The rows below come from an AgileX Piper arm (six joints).
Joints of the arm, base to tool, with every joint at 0 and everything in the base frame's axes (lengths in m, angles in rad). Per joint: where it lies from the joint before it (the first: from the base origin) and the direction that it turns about. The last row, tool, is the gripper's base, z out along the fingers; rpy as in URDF.
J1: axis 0 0 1 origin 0.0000 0.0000 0.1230
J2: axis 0 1 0 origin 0.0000 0.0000 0.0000
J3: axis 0 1 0 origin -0.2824 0.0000 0.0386
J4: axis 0.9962 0 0.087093 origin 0.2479 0.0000 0.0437
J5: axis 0 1 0 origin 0.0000 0.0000 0.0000
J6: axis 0.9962 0 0.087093 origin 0.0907 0.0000 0.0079
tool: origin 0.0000 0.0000 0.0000 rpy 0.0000 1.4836 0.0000
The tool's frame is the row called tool.
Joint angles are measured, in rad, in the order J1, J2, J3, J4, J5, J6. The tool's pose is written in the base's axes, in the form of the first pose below.
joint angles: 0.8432 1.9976 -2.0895 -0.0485 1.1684 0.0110
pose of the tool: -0.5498 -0.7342 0.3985 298.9; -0.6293 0.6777 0.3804 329.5; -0.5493 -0.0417 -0.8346 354.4; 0 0 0 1
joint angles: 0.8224 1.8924 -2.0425 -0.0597 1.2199 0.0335
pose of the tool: -0.5750 -0.7031 0.4184 286.1; -0.6002 0.7100 0.3682 300.6; -0.5559 -0.0394 -0.8303 383.4; 0 0 0 1
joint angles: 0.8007 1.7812 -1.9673 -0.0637 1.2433 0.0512
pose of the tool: -0.5950 -0.6749 0.4365 271.0; -0.5695 0.7372 0.3635 271.6; -0.5671 -0.0323 -0.8230 405.0; 0 0 0 1
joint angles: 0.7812 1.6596 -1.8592 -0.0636 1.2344 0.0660
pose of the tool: -0.6062 -0.6514 0.4563 253.0; -0.5379 0.7584 0.3680 243.2; -0.5857 -0.0224 -0.8102 419.1; 0 0 0 1
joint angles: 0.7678 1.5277 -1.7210 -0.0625 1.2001 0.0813
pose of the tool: -0.6101 -0.6333 0.4762 231.3; -0.5077 0.7738 0.3788 215.9; -0.6083 -0.0107 -0.7936 425.0; 0 0 0 1
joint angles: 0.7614 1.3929 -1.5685 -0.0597 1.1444 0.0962
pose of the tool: -0.6043 -0.6223 0.4975 207.8; -0.4775 0.7828 0.3991 191.2; -0.6378 0.0037 -0.7702 424.0; 0 0 0 1
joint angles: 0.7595 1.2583 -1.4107 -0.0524 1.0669 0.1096
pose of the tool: -0.5876 -0.6180 0.5222 184.1; -0.4420 0.7858 0.4326 169.0; -0.6777 0.0234 -0.7349 417.5; 0 0 0 1
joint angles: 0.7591 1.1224 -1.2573 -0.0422 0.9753 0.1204
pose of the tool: -0.5583 -0.6183 0.5531 160.7; -0.3966 0.7845 0.4766 148.1; -0.7287 0.0467 -0.6833 408.6; 0 0 0 1
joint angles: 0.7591 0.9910 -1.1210 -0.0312 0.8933 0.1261
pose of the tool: -0.5230 -0.6222 0.5825 138.4; -0.3496 0.7799 0.5192 128.3; -0.7774 0.0678 -0.6254 398.9; 0 0 0 1
